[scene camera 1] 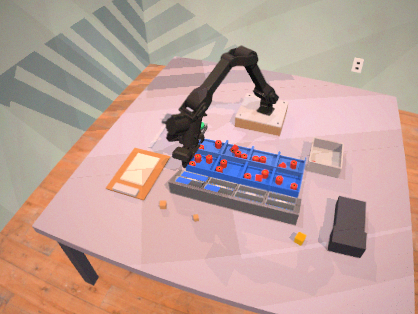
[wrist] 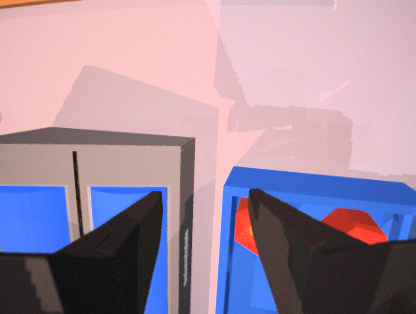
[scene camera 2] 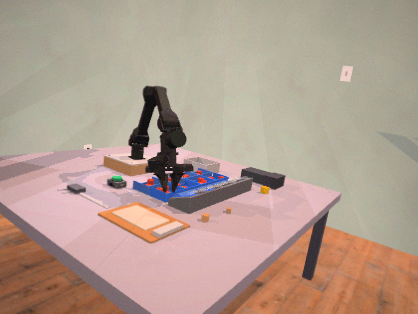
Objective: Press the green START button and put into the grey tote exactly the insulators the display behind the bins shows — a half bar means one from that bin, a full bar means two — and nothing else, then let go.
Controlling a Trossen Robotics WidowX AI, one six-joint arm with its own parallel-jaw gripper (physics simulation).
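My gripper is partly open with nothing between its fingers, low at the left end of the blue bins. In the wrist view, one finger overlaps the grey display, the other a red insulator in the end bin; another insulator lies beside it. The leftmost display panel shows a full and a half blue bar colour; the second shows one half bar. The green START button is behind the gripper. The grey tote stands right of the bins.
An orange-framed board lies left of the bins. Small orange cubes and a yellow cube lie in front of the display. A black block stands at the right.
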